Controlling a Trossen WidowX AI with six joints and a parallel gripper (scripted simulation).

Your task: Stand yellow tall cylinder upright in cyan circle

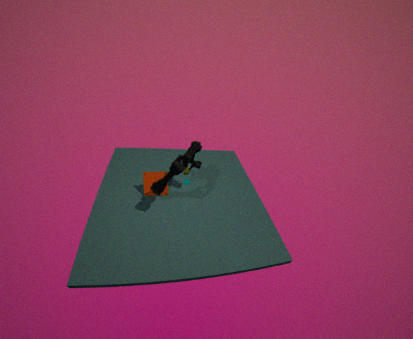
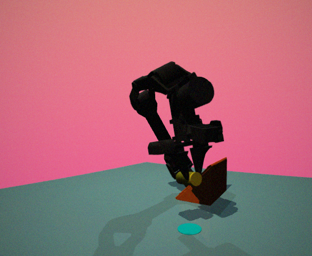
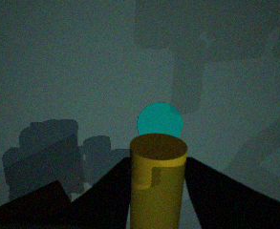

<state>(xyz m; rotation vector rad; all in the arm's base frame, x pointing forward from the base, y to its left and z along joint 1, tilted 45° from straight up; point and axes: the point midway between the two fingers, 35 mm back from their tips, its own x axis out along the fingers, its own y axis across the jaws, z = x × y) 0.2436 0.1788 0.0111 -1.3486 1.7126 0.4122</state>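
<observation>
The cyan circle is 130 mm below my gripper tip and 10 mm to the right of it. Also, from my gripper tip: yellow cylinder: 20 mm to the right, 10 mm below, 10 mm behind.
</observation>
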